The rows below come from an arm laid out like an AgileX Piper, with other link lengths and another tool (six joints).
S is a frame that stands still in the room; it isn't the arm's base.
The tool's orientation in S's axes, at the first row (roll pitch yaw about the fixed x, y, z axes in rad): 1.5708, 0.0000, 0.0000
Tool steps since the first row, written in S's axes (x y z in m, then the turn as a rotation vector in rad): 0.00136, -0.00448, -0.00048, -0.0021, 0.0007, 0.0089; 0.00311, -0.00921, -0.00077, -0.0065, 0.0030, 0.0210; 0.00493, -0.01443, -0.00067, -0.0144, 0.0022, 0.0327; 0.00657, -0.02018, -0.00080, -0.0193, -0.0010, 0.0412; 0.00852, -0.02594, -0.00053, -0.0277, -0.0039, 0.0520; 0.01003, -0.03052, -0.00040, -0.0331, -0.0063, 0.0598; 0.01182, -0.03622, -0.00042, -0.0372, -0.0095, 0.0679; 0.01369, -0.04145, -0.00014, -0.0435, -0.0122, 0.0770; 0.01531, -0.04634, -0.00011, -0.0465, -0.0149, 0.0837; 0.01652, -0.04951, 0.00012, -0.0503, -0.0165, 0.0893; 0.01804, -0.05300, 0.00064, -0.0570, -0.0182, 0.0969; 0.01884, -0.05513, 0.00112, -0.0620, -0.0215, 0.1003; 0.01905, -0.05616, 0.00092, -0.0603, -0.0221, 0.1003
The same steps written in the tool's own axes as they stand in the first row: 0.00136, -0.00048, 0.00448, -0.0021, 0.0089, -0.0007; 0.00311, -0.00077, 0.00921, -0.0065, 0.0210, -0.0030; 0.00493, -0.00067, 0.01443, -0.0144, 0.0327, -0.0022; 0.00657, -0.00080, 0.02018, -0.0193, 0.0412, 0.0010; 0.00852, -0.00053, 0.02594, -0.0277, 0.0520, 0.0039; 0.01003, -0.00040, 0.03052, -0.0331, 0.0598, 0.0063; 0.01182, -0.00042, 0.03622, -0.0372, 0.0679, 0.0095; 0.01369, -0.00014, 0.04145, -0.0435, 0.0770, 0.0122; 0.01531, -0.00011, 0.04634, -0.0465, 0.0837, 0.0149; 0.01652, 0.00012, 0.04951, -0.0503, 0.0893, 0.0165; 0.01804, 0.00064, 0.05300, -0.0570, 0.0969, 0.0182; 0.01884, 0.00112, 0.05513, -0.0620, 0.1003, 0.0215; 0.01905, 0.00092, 0.05616, -0.0603, 0.1003, 0.0221
